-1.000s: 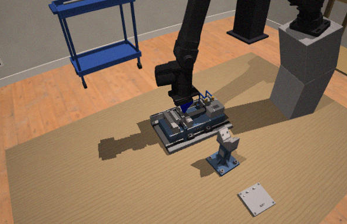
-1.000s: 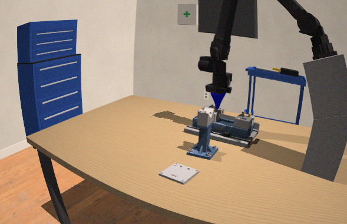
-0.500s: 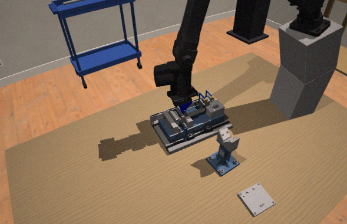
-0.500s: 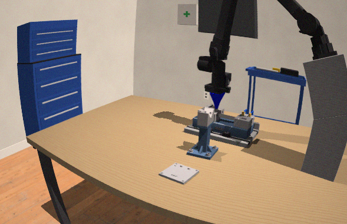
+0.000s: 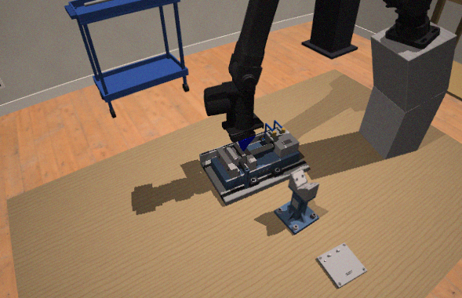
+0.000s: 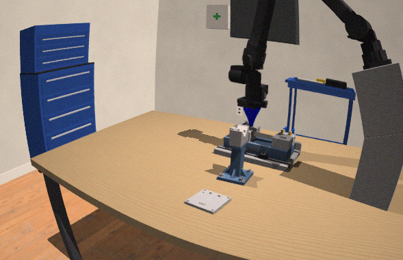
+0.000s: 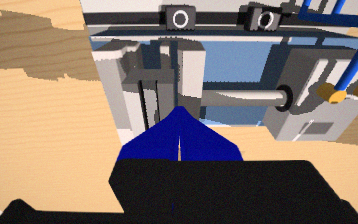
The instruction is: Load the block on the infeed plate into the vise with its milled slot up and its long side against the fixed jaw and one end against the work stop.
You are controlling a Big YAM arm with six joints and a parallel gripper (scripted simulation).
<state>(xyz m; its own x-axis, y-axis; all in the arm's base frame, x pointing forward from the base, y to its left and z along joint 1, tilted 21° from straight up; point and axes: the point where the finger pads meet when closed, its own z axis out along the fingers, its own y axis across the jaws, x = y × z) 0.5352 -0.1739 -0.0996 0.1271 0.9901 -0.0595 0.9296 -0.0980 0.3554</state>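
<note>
Right now my hand is 2 cm short of the part and 1 cm above it. Also, from my hand: moving jaw: 3 cm below, 1 cm behind; work stop rod: 4 cm to the left, 3 cm ahead, 2 cm below; fixed jaw: 5 cm ahead, 3 cm below, 1 cm to the right.
</note>
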